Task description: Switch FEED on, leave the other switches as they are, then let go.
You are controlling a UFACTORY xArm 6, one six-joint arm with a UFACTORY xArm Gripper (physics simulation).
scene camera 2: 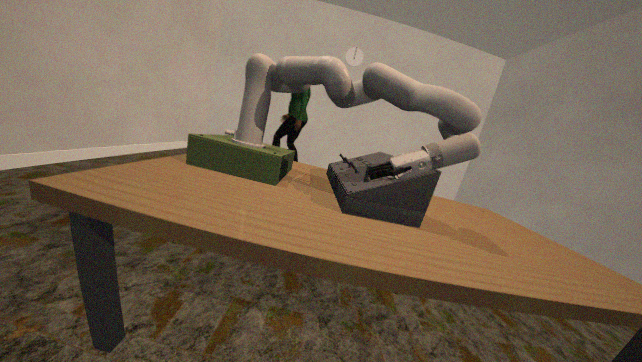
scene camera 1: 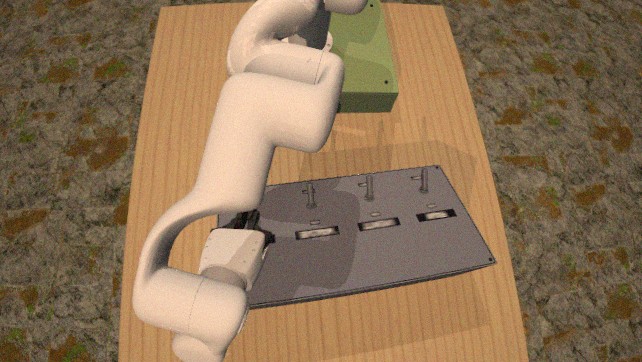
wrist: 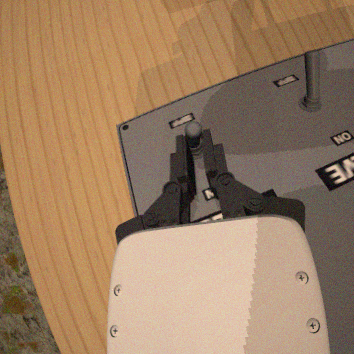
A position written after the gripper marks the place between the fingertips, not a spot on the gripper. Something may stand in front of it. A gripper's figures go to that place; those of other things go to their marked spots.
Labels:
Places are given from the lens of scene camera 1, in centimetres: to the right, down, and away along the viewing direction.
gripper (scene camera 1: 250, 209): -14, 6, 69
grey switch panel (scene camera 1: 346, 243): 5, 11, 66

